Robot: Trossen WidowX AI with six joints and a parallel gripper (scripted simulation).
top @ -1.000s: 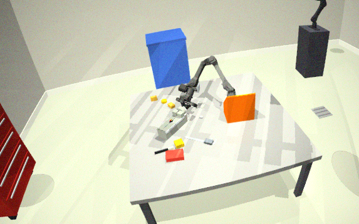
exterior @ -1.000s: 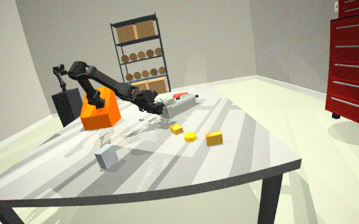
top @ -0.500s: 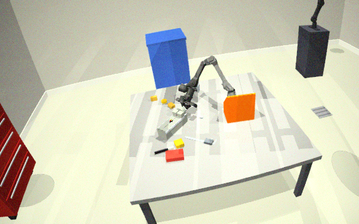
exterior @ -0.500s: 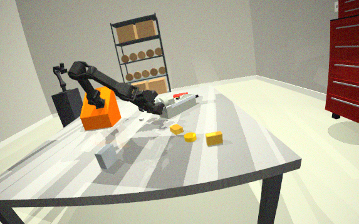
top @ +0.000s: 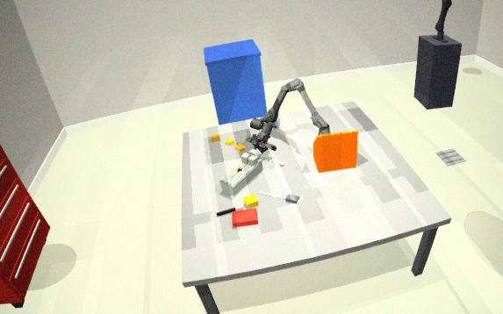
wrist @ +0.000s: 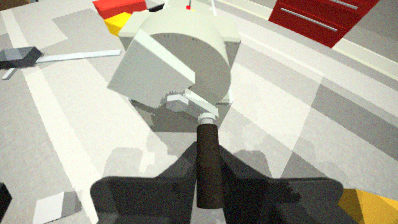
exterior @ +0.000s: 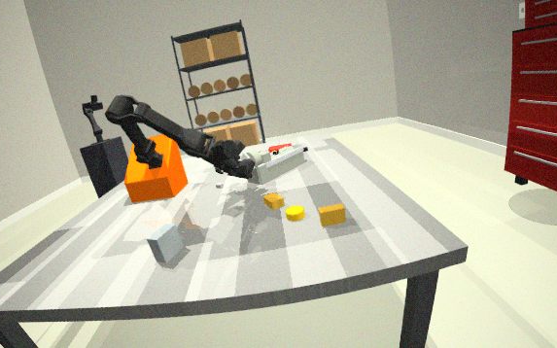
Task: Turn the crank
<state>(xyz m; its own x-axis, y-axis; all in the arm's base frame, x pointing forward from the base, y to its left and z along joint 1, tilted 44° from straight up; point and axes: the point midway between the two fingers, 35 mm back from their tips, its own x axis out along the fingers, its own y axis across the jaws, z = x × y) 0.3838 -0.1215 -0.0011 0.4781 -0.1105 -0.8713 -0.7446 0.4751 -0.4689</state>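
My gripper tip is now 1 cm past the dark brown crank handle, 1 cm to the left of it and 3 cm below it. From my gripper tip the other things lie so: yellow block: 5 cm ahead, 34 cm to the left, 3 cm below; then grey cube: 17 cm behind, 39 cm to the right, 1 cm below; then red pointer: 10 cm ahead, 15 cm to the left, 4 cm above.
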